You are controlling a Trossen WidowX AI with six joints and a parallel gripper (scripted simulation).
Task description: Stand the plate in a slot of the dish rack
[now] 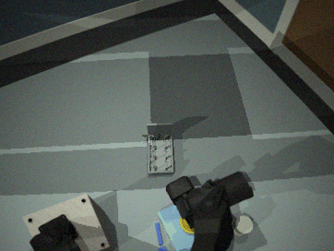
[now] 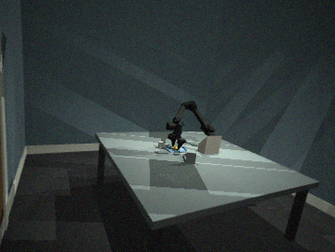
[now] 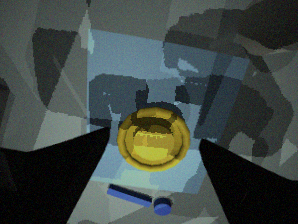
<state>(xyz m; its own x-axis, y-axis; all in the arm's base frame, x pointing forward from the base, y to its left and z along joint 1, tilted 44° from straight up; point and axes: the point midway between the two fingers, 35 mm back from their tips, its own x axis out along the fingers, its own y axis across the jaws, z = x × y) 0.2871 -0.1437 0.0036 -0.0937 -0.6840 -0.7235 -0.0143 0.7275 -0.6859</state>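
The dish rack lies 22 cm to the left of my gripper tip, 2 cm ahead of it and 1 cm above it. Round my gripper tip: plate: right at my gripper tip; white cup: 10 cm ahead, 7 cm to the right, 1 cm above.
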